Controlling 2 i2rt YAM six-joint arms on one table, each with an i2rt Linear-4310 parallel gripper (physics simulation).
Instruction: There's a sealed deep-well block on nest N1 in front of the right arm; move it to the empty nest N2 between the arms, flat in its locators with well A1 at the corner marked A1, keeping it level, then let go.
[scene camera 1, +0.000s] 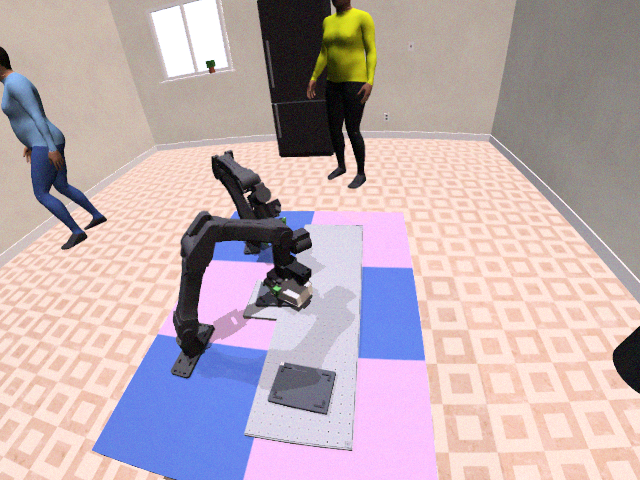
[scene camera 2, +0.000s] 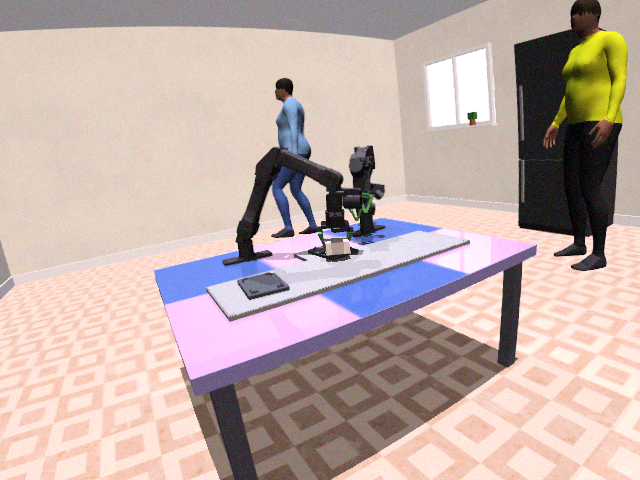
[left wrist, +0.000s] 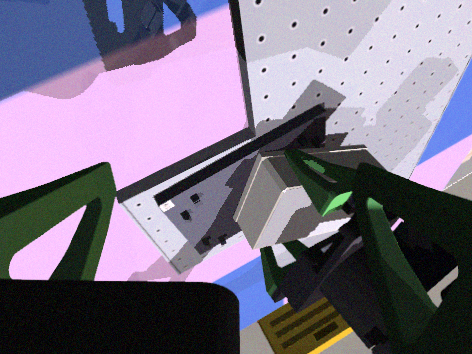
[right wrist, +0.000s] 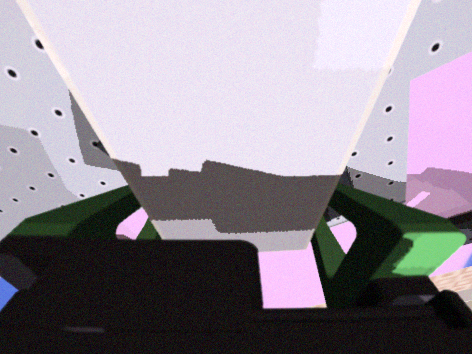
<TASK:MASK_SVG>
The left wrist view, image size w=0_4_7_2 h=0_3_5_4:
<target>my left gripper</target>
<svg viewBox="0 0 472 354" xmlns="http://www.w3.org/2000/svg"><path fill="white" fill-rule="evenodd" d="M359 163L352 187L352 196L392 354L472 354L472 201L424 186L369 163ZM382 206L455 258L458 265L458 276L438 308L432 302L401 252ZM0 198L0 354L240 354L240 305L238 297L230 289L211 282L95 280L117 192L113 171L109 162L100 162L46 184ZM86 205L64 256L48 280L11 278L9 273L10 262L17 252Z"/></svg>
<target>my right gripper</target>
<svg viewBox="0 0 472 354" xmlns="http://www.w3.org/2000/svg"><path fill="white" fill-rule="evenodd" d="M382 206L388 223L392 228L399 220L399 217ZM286 150L284 155L321 216L340 209L344 210L348 215L354 214L348 222L338 228L340 233L326 252L323 252L317 245L308 248L298 239L282 243L296 261L284 267L279 267L272 246L259 248L266 292L274 303L287 298L288 303L296 313L326 297L366 347L370 349L372 346L376 346L381 339L373 328L377 326L385 336L387 332L362 241L352 196L352 187L357 169L326 162L298 149ZM308 166L337 182L332 183L327 181Z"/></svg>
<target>white block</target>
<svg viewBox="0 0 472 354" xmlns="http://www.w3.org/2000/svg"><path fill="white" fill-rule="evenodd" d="M307 165L327 181L332 183L337 182ZM355 212L348 215L344 210L340 209L321 216L284 155L286 150L260 152L258 154L233 219L235 222L238 222L251 249L255 250L338 230L341 225L350 220ZM387 171L367 151L367 147L364 144L323 147L319 149L298 149L326 162L357 169L359 163L369 163Z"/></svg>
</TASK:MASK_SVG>
